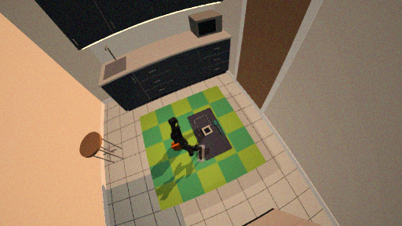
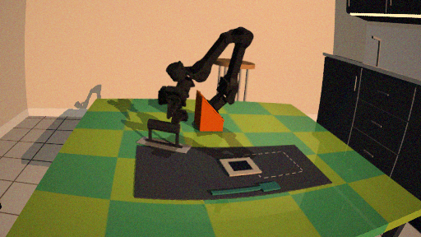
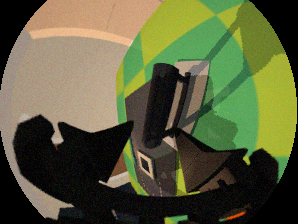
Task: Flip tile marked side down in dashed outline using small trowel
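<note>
My gripper tip is now 22 cm to the right of the tile, 18 cm short of it and 8 cm above it. From my gripper tip the other things lie so: dark mat: 20 cm to the left, 19 cm ahead, 10 cm below; teal trowel: 33 cm ahead, 23 cm to the left, 8 cm below.
</note>
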